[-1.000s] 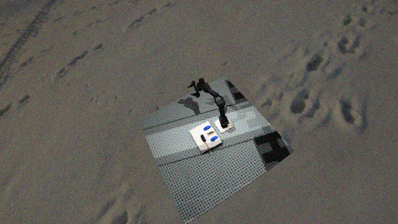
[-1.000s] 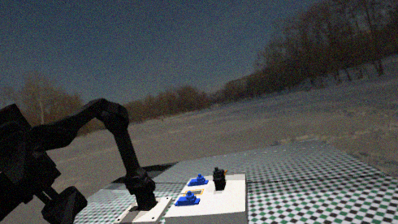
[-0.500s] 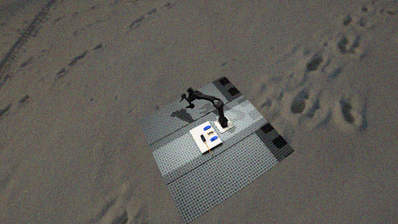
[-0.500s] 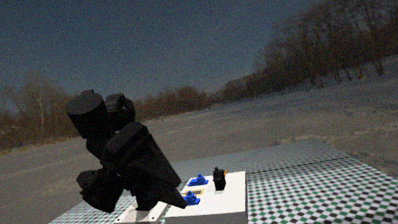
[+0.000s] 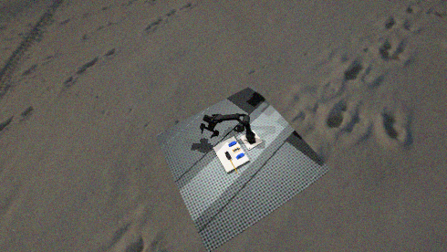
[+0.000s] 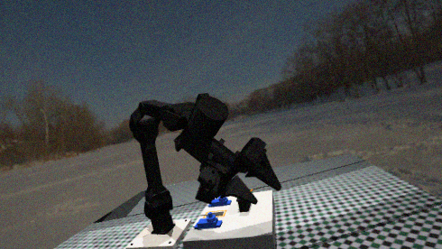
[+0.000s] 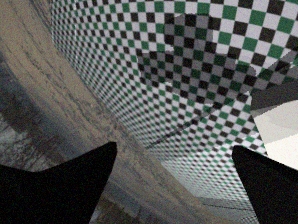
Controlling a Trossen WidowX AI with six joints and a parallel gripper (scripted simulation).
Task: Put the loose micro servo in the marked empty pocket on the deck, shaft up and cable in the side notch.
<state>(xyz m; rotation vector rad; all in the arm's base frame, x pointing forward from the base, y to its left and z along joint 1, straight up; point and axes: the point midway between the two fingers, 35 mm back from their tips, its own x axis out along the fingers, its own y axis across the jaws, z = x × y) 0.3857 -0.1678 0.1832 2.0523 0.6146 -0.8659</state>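
The white deck lies 110 mm behind my gripper tip, 210 mm to the left of it and 150 mm below it.
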